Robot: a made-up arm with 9 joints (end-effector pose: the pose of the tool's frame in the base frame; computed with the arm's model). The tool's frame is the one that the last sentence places.
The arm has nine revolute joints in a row. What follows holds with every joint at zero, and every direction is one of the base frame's.
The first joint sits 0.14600 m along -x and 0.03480 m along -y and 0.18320 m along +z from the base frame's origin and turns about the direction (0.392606, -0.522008, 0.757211).
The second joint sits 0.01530 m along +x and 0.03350 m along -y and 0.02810 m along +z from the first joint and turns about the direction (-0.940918, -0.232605, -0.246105).
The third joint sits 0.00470 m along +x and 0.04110 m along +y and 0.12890 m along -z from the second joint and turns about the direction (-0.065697, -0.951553, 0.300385).
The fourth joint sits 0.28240 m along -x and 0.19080 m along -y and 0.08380 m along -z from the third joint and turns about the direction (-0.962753, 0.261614, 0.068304).
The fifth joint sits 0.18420 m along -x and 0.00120 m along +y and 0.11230 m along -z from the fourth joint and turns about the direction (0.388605, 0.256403, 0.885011).
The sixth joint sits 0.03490 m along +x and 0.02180 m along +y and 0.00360 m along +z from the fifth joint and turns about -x.
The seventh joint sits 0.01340 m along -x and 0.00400 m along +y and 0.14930 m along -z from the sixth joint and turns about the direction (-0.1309, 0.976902, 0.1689).
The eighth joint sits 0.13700 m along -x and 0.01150 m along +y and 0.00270 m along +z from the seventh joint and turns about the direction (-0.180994, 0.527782, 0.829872).
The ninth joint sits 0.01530 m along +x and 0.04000 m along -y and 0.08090 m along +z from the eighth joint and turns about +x.
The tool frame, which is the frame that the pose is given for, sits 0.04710 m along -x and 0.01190 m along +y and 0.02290 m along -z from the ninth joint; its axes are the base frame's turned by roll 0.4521, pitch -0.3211 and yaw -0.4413 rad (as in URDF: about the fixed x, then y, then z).
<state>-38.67 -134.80 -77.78 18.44 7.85 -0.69 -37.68 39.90 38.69</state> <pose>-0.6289 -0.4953 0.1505 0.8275 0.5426 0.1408 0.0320</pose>
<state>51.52 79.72 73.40 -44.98 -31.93 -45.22 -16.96 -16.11 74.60</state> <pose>0.3920 -0.4514 -0.0205 0.7278 0.1155 0.6707 0.0840</pose>
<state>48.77 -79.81 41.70 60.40 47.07 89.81 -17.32 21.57 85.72</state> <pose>-0.3543 -0.0033 -0.4085 0.4377 -0.1467 0.6037 0.6499</pose>
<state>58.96 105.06 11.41 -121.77 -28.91 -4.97 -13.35 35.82 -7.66</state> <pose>-0.0774 -0.2270 -0.2705 0.5129 -0.6259 0.3553 0.4679</pose>
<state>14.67 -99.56 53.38 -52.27 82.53 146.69 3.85 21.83 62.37</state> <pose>-0.5168 0.4109 0.0406 0.7354 -0.5907 -0.2194 0.2492</pose>
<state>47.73 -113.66 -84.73 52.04 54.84 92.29 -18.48 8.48 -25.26</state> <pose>0.2286 -0.1308 -0.1182 -0.5358 0.2277 -0.7716 0.2562</pose>
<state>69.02 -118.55 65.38 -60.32 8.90 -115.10 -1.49 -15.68 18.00</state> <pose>-0.8124 -0.1525 -0.0185 0.1219 -0.4576 -0.1146 0.8733</pose>
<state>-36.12 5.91 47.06 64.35 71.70 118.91 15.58 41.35 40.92</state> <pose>-0.6567 -0.3421 0.0471 -0.8871 0.1858 0.1042 0.4094</pose>
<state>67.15 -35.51 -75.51 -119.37 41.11 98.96 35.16 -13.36 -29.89</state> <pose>-0.2917 -0.4136 0.3429 0.1760 0.1639 0.1191 0.9633</pose>
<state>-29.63 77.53 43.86 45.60 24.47 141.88 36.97 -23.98 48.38</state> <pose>-0.6722 -0.4467 0.4773 0.8474 0.2051 -0.4463 0.2017</pose>
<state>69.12 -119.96 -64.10 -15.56 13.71 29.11 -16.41 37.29 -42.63</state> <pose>0.1750 -0.4416 -0.1697 0.4971 0.1708 0.8493 0.0501</pose>
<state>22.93 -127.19 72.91 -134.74 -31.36 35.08 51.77 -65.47 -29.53</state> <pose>-0.6992 0.1176 0.2455 -0.8544 -0.5151 -0.0509 0.0467</pose>
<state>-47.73 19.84 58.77 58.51 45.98 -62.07 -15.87 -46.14 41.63</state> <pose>-0.8845 -0.3882 0.0624 0.2919 -0.4512 -0.4367 0.7214</pose>
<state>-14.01 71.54 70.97 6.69 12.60 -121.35 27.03 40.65 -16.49</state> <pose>-0.2841 -0.7335 0.2917 0.1462 0.3270 0.5708 0.7389</pose>
